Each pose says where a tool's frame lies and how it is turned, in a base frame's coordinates. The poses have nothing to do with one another.
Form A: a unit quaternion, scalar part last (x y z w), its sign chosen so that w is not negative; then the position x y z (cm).
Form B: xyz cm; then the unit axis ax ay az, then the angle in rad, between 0 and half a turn. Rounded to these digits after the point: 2 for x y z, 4 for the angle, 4 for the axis.
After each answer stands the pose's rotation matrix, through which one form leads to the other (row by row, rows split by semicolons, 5 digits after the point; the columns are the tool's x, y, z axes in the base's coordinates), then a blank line. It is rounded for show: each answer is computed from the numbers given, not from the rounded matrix.
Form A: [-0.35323, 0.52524, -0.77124, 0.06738, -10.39, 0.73, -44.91]
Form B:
[-10.39, 0.73, -44.91, -0.3540, 0.5264, -0.7730, 3.0067]
-0.74138 -0.26713 0.61563; -0.47499 -0.43917 -0.76257; 0.47407 -0.85777 0.19870

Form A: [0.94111, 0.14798, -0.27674, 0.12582, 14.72, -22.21, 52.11]
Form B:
[14.72, -22.21, 52.11, 0.9486, 0.1492, -0.2790, 2.8893]
0.80303 0.34817 -0.48365; 0.20889 -0.92454 -0.31872; -0.55812 0.15492 -0.81517

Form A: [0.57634, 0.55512, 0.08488, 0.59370, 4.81, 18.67, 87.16]
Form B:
[4.81, 18.67, 87.16, 0.7162, 0.6899, 0.1055, 1.8703]
0.36928 0.53908 0.75698; 0.74065 0.32126 -0.59010; -0.56130 0.77858 -0.28064

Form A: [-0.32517, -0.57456, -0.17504, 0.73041, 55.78, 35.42, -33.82]
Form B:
[55.78, 35.42, -33.82, -0.4761, -0.8412, -0.2563, 1.5037]
0.27848 0.62937 -0.72550; 0.11796 0.72725 0.67616; 0.95317 -0.27387 0.12828

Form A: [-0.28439, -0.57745, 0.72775, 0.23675, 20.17, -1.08, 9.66]
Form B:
[20.17, -1.08, 9.66, -0.2927, -0.5943, 0.7490, 2.6636]
-0.72614 -0.01615 -0.68735; 0.67303 -0.22100 -0.70582; -0.14051 -0.97514 0.17134

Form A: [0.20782, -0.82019, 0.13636, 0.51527, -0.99, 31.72, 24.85]
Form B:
[-0.99, 31.72, 24.85, 0.2425, -0.9570, 0.1591, 2.0589]
-0.38261 -0.48143 -0.78856; -0.20038 0.87643 -0.43785; 0.90192 -0.00952 -0.43180

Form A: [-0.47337, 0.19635, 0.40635, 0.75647, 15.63, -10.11, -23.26]
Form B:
[15.63, -10.11, -23.26, -0.7238, 0.3002, 0.6213, 1.4258]
0.59265 -0.80068 -0.08764; 0.42889 0.22160 0.87575; -0.68177 -0.55661 0.47473

